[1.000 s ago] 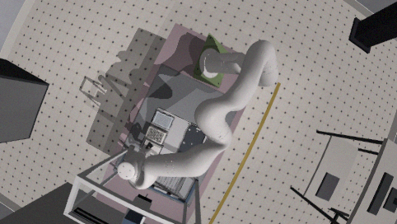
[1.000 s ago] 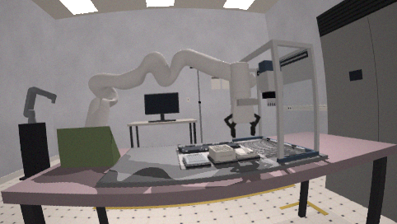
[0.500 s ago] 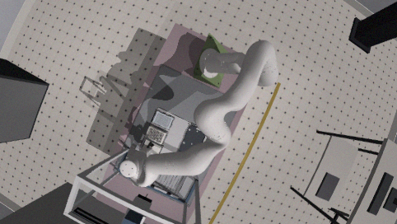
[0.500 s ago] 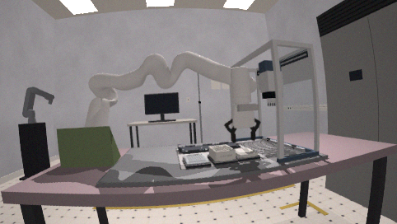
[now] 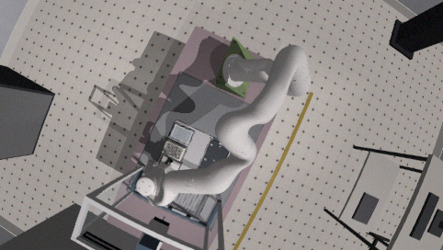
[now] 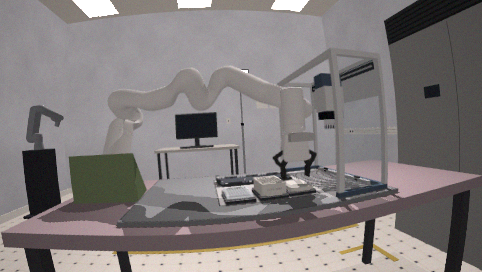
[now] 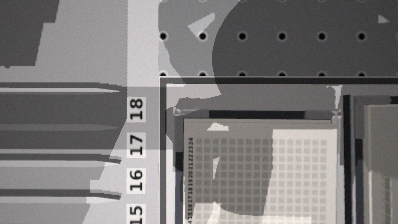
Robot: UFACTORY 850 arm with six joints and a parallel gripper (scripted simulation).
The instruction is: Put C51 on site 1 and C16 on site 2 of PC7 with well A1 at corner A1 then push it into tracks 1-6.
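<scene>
My gripper is now 5 cm above the nest S3. Also, from my hand: dark carrier PC7 (25 cm to the left, 11 cm behind, 4 cm below); then pipetting head (29 cm above, 23 cm ahead, 12 cm to the left); then nest S2 (11 cm behind, 5 cm below, 1 cm to the right).
</scene>
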